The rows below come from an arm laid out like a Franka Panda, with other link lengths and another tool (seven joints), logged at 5 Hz.
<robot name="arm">
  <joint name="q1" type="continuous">
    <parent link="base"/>
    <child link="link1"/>
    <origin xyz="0 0 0.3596"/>
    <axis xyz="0 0 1"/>
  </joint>
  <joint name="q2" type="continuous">
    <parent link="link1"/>
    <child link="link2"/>
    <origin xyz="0 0 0"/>
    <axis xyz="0 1 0"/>
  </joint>
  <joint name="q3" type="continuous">
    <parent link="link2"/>
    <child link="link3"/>
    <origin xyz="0 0 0.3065"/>
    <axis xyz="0 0 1"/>
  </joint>
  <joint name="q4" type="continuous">
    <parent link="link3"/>
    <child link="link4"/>
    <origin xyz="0.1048 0 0"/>
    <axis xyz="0 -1 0"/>
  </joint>
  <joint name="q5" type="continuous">
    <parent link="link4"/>
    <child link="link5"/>
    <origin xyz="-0.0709 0 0.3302"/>
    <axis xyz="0 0 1"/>
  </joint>
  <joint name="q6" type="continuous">
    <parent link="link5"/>
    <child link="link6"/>
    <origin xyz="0 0 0"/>
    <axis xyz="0 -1 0"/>
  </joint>
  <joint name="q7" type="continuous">
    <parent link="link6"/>
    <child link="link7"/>
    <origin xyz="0.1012 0 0"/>
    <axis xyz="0 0 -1"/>
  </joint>
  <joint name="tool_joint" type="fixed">
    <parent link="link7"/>
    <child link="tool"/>
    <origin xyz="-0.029 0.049 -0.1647" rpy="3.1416 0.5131 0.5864"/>
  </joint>
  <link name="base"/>
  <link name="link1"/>
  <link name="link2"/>
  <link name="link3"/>
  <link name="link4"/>
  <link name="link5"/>
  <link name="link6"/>
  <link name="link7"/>
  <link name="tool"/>
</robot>
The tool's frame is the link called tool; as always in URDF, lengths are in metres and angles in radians. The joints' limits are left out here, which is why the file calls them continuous.
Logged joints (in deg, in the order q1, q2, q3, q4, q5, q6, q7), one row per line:
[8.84, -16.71, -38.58, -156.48, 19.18, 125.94, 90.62]
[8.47, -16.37, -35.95, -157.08, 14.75, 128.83, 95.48]
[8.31, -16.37, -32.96, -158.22, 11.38, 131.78, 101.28]
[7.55, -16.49, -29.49, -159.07, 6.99, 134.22, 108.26]
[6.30, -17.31, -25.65, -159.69, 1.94, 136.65, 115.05]
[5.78, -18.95, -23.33, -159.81, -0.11, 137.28, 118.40]
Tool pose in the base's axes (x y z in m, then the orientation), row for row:
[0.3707, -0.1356, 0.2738, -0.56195, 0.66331, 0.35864, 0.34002]
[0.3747, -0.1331, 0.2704, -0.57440, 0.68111, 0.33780, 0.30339]
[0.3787, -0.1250, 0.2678, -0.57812, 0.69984, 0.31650, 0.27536]
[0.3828, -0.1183, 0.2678, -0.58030, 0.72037, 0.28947, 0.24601]
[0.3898, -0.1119, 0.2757, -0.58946, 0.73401, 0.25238, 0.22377]
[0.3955, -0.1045, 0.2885, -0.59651, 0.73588, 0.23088, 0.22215]
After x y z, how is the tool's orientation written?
As a quaternion, x y z w.
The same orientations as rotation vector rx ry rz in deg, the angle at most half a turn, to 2 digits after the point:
[-83.80, 98.92, 53.48]
[-87.21, 103.42, 51.29]
[-89.02, 107.77, 48.74]
[-90.71, 112.61, 45.25]
[-93.22, 116.08, 39.91]
[-94.42, 116.48, 36.54]

